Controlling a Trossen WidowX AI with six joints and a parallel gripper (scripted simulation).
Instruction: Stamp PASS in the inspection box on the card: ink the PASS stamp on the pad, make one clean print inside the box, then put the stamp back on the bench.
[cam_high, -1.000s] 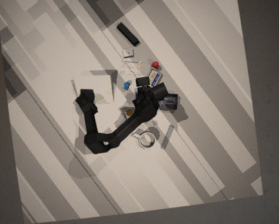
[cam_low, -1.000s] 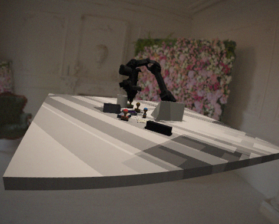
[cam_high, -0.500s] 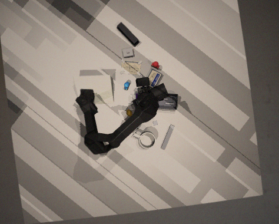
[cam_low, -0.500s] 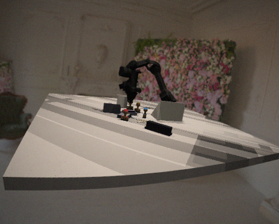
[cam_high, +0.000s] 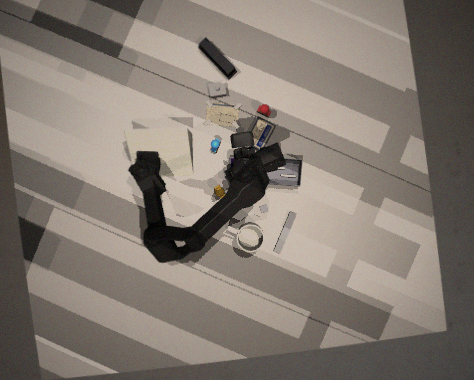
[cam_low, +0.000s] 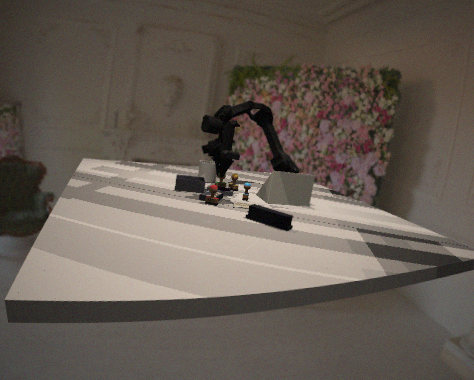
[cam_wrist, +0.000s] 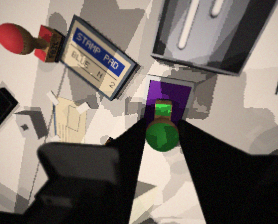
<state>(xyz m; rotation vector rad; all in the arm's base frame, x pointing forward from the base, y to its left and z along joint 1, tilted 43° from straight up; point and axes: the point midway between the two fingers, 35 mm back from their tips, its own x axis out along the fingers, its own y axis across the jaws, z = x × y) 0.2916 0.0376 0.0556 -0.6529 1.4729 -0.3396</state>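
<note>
Right now my gripper tip is 1 cm past the purple ink pad and 6 cm above it. Round my gripper tip: blue-knobbed stamp (10 cm behind, 6 cm to the left, 4 cm below); stamp pad tin (4 cm ahead, 10 cm to the left, 5 cm below); green-knobbed stamp (1 cm behind, 2 cm below).
</note>
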